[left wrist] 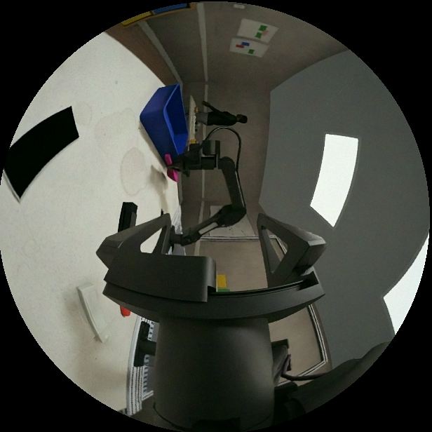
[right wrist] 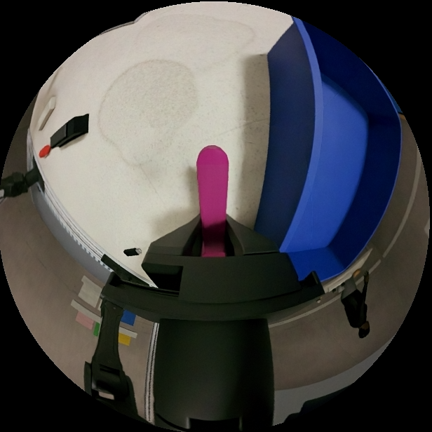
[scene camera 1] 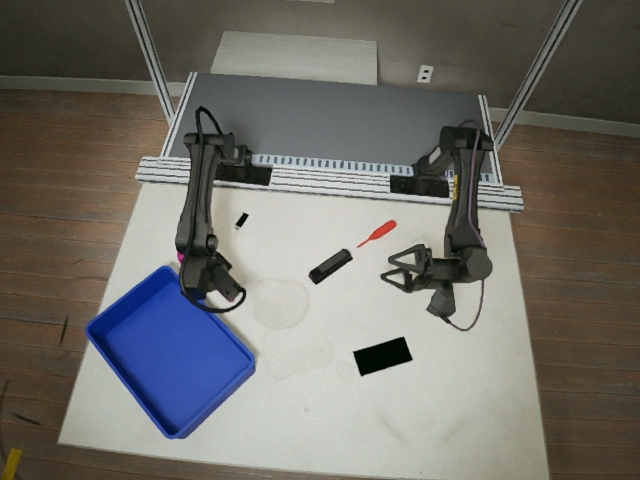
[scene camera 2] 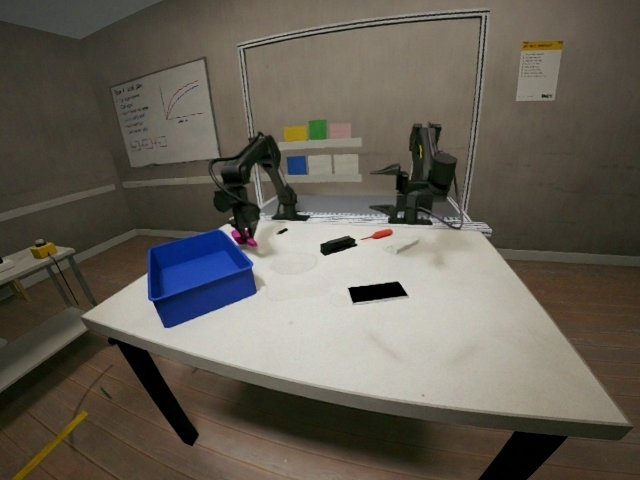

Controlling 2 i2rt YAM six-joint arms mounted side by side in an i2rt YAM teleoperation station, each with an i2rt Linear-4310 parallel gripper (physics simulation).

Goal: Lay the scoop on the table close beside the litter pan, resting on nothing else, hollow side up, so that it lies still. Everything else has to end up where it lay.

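Seen in the pictures: left gripper, fingertip midpoint: [scene camera 1: 384, 268] [scene camera 2: 369, 190]; right gripper, fingertip midpoint: [scene camera 2: 249, 244]; left arm's base, origin of the base link: [scene camera 1: 419, 187] [scene camera 2: 409, 222]; right arm's base, origin of the base link: [scene camera 1: 241, 174] [scene camera 2: 290, 218].
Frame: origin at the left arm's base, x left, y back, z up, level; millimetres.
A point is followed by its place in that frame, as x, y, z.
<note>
The magenta scoop [scene camera 1: 180, 257] @(-696, -365, 60) [scene camera 2: 240, 237] @(-619, -424, 69) [left wrist: 172, 175] [right wrist: 213, 192] is held at the blue litter pan's upper right side in scene camera 1, low near the table; whether it touches the table I cannot tell. My right gripper [right wrist: 213, 217] is shut on it, and one rounded end sticks out past the fingers. The arm hides most of the scoop in scene camera 1, and which way its hollow faces is unclear. The litter pan [scene camera 1: 170, 356] @(-675, -628, 2) [scene camera 2: 206, 304] @(-527, -745, 28) [left wrist: 156, 112] [right wrist: 290, 130] stands open side up. My left gripper [scene camera 1: 386, 267] @(-156, -436, 246) [scene camera 2: 373, 189] @(-156, -436, 246) is open and empty, high above the table.
A black stapler-like object [scene camera 1: 330, 266] @(-274, -339, 39) [scene camera 2: 338, 244] @(-270, -343, 28), a red screwdriver [scene camera 1: 383, 230] @(-122, -195, 25) [scene camera 2: 381, 234] @(-124, -205, 18) and a small black stick [scene camera 1: 241, 220] @(-559, -195, 9) [right wrist: 132, 251] lie on the table. A black flat slab [scene camera 1: 382, 355] @(-118, -572, 8) [scene camera 2: 377, 292] @(-116, -578, 8) lies nearer the front. A whitish piece [scene camera 2: 403, 245] @(-41, -294, 17) [left wrist: 91, 311] lies below my left gripper.
</note>
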